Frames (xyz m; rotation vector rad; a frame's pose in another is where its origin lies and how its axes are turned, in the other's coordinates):
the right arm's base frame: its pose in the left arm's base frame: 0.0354 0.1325 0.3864 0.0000 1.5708 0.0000
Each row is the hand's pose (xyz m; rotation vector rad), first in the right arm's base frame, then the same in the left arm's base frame.
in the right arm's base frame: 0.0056 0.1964 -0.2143 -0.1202 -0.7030 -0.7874
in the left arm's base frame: -0.1789 0.3289 0.3808 -0.6453 0.7859 -0.4744
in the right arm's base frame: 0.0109 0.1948 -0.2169 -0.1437 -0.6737 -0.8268
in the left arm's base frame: -0.1815 0.3273 0.3755 -0.6923 0.8057 -0.4873
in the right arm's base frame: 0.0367 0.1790 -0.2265 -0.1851 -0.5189 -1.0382
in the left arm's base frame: -0.1911 0.3115 0.3497 -0.8878 0.9039 -0.6191
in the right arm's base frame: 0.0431 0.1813 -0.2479 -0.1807 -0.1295 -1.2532
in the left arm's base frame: -0.2125 0.3138 0.3433 -1.0924 1.2135 -0.8171
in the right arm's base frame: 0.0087 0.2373 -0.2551 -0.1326 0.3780 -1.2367
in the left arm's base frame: -0.2197 0.3698 0.3777 -1.1203 1.7084 -0.9033
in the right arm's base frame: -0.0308 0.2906 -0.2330 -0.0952 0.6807 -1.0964
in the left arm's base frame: -0.1976 0.4231 0.4172 -1.0216 2.0521 -0.8584
